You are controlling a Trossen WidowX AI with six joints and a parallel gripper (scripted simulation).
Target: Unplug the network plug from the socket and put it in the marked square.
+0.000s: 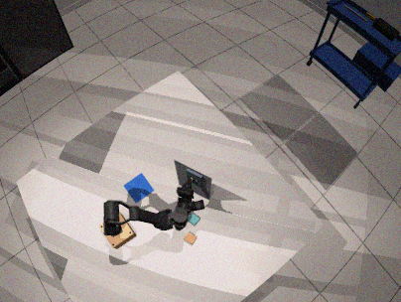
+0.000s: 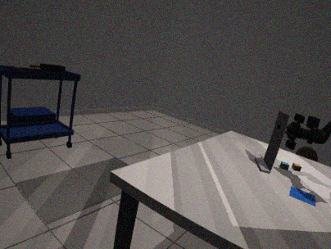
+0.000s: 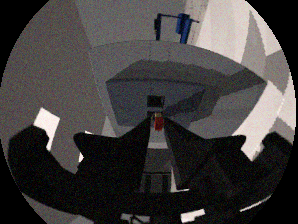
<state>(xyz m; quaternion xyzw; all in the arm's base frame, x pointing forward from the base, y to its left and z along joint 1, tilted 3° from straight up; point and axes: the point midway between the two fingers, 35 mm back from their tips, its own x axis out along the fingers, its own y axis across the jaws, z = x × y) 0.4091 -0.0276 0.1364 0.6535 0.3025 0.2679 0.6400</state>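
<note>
Now: gripper tip 22 cm past the blue marked square, 22 cm above it and 16 cm to the right of it. Also, from my gripper tip: network plug right at my gripper tip; teal block 21 cm below, 12 cm to the right, 6 cm behind; upright dark panel 9 cm below, 2 cm ahead, 1 cm to the left.
</note>
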